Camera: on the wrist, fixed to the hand. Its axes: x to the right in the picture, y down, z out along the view.
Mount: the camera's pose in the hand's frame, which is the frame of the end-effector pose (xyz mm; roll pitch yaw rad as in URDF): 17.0 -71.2 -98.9 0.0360 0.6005 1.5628
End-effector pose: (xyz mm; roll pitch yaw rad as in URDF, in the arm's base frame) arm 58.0 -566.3 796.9 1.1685 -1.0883 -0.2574
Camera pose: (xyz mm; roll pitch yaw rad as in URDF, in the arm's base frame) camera 171.0 -530.8 763.6 -1.1138 -0.2583 1.8251
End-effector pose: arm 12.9 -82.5 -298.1 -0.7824 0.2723 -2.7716
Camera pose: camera -40.8 25.6 -321.9 1.0109 1.2468 -0.2569
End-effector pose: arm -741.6 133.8 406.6 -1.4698 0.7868 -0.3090
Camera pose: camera -721.2 16.5 437.5 2.0592 0.6745 -2.7904
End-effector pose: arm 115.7 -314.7 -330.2 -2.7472 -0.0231 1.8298
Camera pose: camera 85.2 -308.0 -211.2 -3.0789 -0.2062 0.2609
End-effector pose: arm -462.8 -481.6 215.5 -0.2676 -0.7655 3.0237
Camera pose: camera -516.5 -379.8 172.1 -0.9406 0.5772 -2.3788
